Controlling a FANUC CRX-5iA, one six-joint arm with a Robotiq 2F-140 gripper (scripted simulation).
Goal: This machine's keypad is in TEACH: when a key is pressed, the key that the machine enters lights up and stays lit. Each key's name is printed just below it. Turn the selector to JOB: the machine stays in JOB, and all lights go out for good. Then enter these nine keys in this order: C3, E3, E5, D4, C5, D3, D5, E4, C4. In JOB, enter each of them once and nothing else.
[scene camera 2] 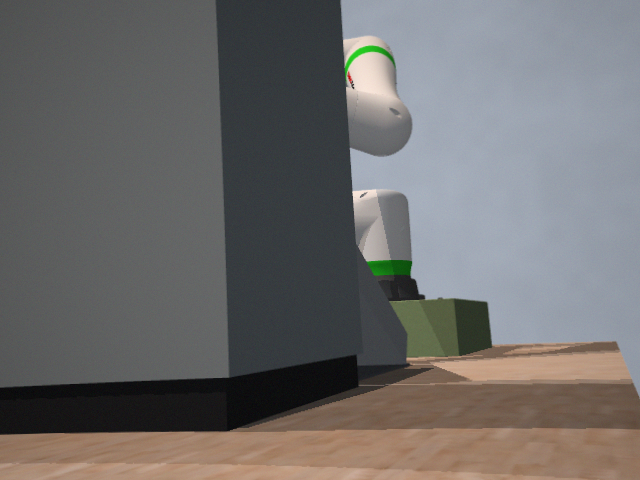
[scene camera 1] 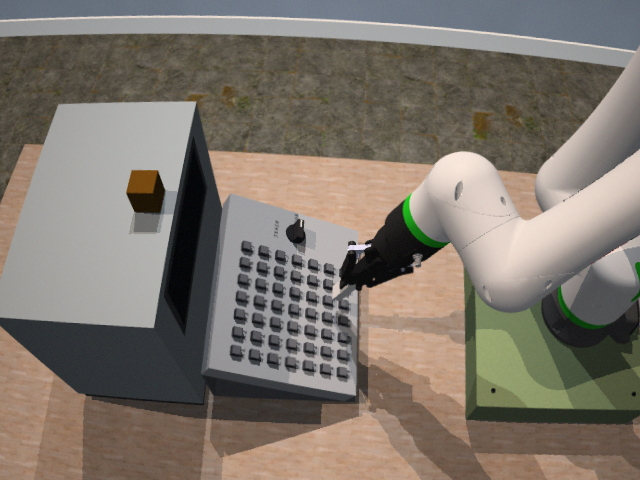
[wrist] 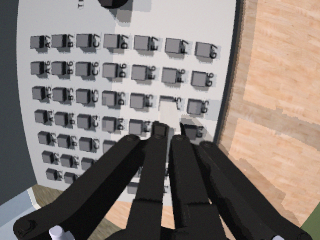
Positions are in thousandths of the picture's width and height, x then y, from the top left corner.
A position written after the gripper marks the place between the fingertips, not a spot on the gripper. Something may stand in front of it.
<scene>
In view: the gripper (scene camera 1: 526, 611), a grey machine box (scene camera 2: 288, 449) and a grey keypad (wrist: 680, 127).
The gripper also shows in the wrist view (wrist: 520, 477). The grey machine box also shows in scene camera 1 (scene camera 1: 177, 566).
</scene>
